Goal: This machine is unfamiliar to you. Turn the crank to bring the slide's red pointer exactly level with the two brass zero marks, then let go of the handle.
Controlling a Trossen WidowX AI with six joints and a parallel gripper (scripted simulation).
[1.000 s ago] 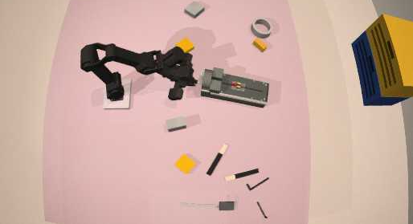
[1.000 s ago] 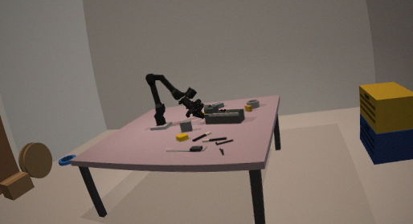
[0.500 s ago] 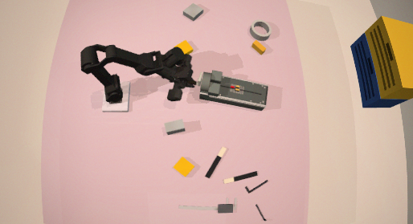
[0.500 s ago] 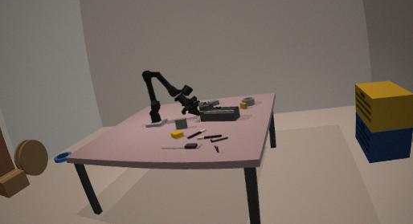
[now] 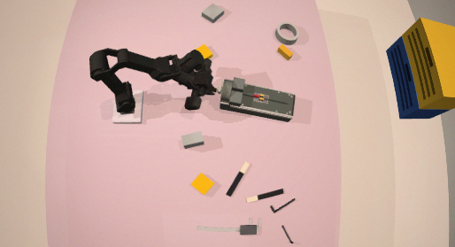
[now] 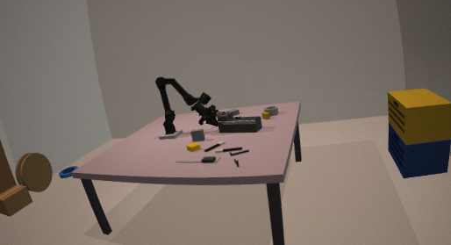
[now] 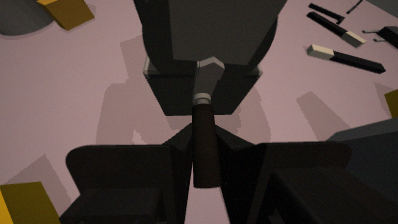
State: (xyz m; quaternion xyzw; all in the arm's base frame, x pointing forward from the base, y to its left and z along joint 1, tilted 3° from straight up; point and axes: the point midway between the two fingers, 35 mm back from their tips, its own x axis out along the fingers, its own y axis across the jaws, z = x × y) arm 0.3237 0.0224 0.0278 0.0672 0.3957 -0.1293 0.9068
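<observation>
My gripper tip is now 140 mm short of the red pointer, 40 mm to the left of it and 50 mm below it. The rest, counted from my gripper tip: orange block (300 mm ahead, 160 mm to the left, 10 mm below); then dark crank handle (20 mm behind, 10 mm to the left, 30 mm above).
</observation>
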